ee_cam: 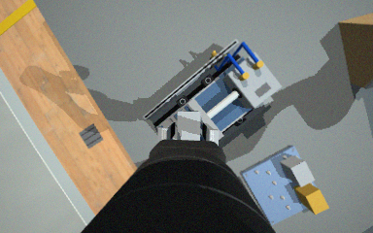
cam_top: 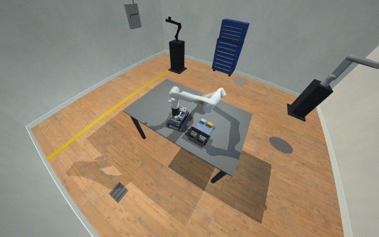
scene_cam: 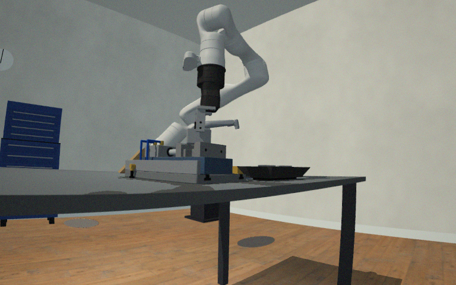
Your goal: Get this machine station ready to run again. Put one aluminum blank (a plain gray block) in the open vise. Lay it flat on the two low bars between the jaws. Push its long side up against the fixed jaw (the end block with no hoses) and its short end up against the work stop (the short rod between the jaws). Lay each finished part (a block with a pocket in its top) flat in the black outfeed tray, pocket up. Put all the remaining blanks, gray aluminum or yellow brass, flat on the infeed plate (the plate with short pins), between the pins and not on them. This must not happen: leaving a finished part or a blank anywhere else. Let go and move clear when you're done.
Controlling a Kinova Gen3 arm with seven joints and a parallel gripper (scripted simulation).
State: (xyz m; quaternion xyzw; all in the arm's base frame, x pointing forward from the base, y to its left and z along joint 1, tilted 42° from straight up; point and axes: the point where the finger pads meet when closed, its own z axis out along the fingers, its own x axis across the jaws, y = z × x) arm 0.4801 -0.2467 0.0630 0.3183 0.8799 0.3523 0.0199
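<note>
The gray blank lies 30 mm below my hand. Also, from my hand: yellow brass blank (360 mm to the left, 170 mm behind, 120 mm below).
</note>
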